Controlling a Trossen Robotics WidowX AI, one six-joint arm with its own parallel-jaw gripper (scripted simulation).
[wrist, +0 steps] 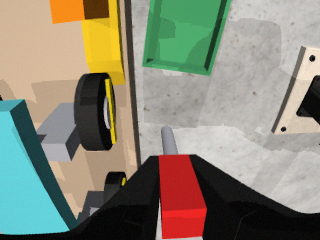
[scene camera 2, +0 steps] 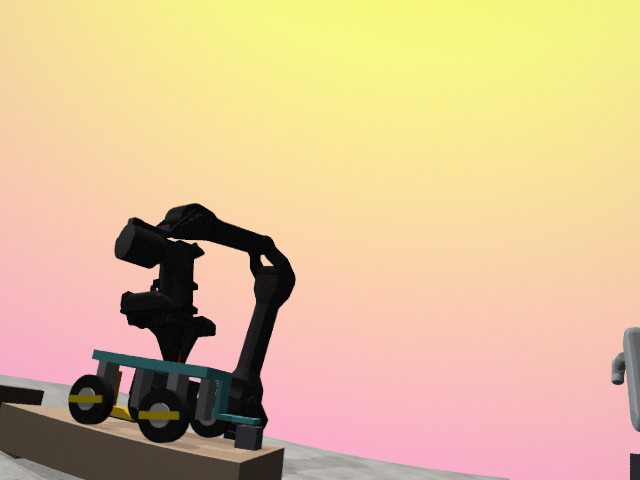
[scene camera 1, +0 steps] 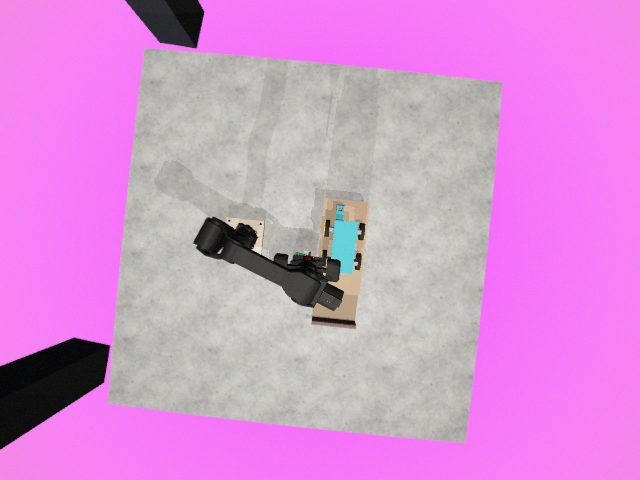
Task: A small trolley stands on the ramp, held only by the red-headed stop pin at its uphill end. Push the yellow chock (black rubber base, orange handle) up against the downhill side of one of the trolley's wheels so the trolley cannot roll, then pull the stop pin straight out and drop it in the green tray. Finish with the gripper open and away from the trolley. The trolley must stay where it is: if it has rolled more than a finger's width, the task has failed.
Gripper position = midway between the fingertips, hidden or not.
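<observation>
With my gripper [scene camera 2: 173, 373] I am holding a red-headed stop pin [wrist: 181, 203]. I see the gripper [wrist: 172, 163] in the wrist view too, and scene camera 1 gives me the gripper [scene camera 1: 308, 257] as well. A trolley [scene camera 2: 163, 414] is there, and I find the trolley [wrist: 39, 200] in the wrist view and the same trolley [scene camera 1: 345, 232] in scene camera 1. I can also see a tan ramp [wrist: 50, 58].
</observation>
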